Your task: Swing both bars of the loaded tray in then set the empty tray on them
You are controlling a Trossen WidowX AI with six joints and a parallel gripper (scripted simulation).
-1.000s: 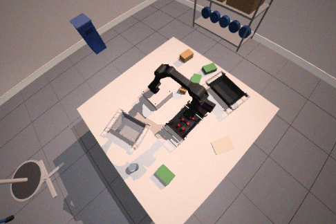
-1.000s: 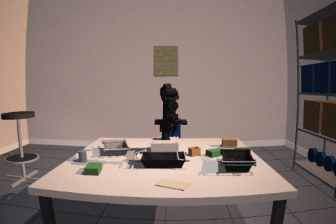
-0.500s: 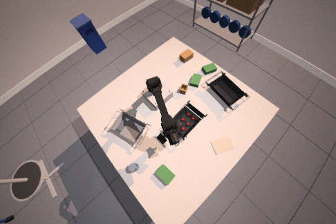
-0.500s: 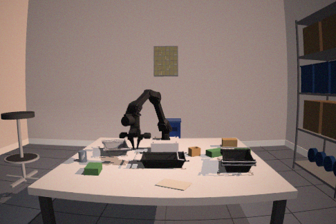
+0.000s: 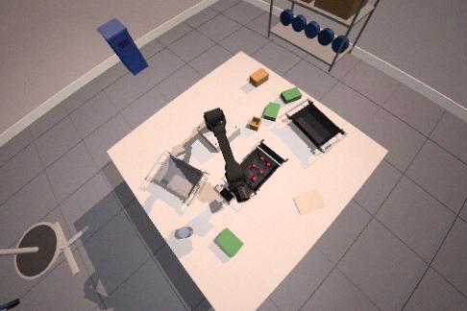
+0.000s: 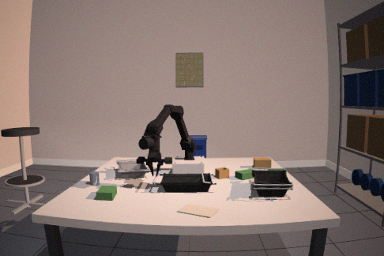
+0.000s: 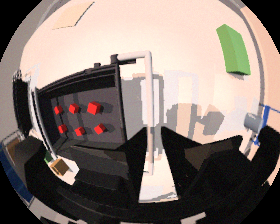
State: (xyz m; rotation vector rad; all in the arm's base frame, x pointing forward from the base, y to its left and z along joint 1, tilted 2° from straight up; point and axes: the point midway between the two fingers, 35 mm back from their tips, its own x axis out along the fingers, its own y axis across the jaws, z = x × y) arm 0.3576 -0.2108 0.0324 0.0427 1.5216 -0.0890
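My gripper tip is now 32 cm past the grey wire-handled tray, 16 cm to the left of it and 2 cm above it. From my gripper tip the other things lie so: beige pad: 34 cm ahead, 20 cm to the left, 7 cm below.
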